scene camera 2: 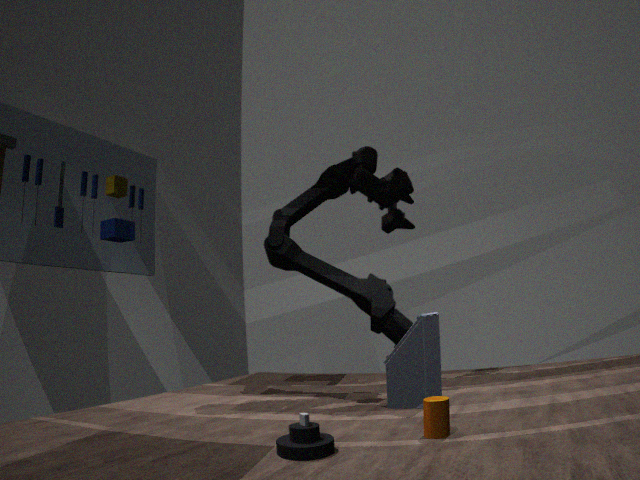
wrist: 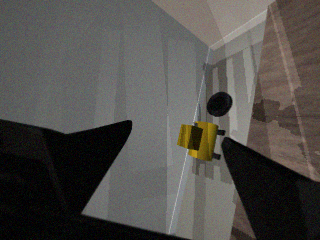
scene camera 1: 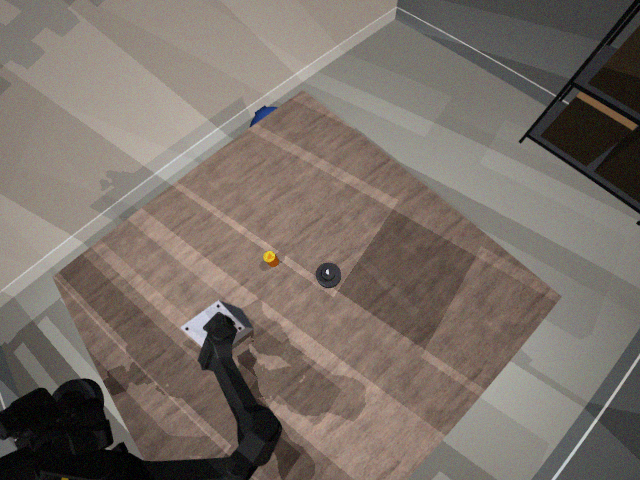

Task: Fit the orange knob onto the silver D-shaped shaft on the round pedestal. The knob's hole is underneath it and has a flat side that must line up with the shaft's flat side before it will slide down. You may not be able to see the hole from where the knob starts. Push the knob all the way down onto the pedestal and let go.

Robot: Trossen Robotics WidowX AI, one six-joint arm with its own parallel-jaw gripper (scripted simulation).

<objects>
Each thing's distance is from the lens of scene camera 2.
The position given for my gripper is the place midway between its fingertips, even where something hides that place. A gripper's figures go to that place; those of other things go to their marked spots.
my gripper (scene camera 2: 413, 215): 127 cm
orange knob (scene camera 2: 436, 421): 71 cm
</objects>
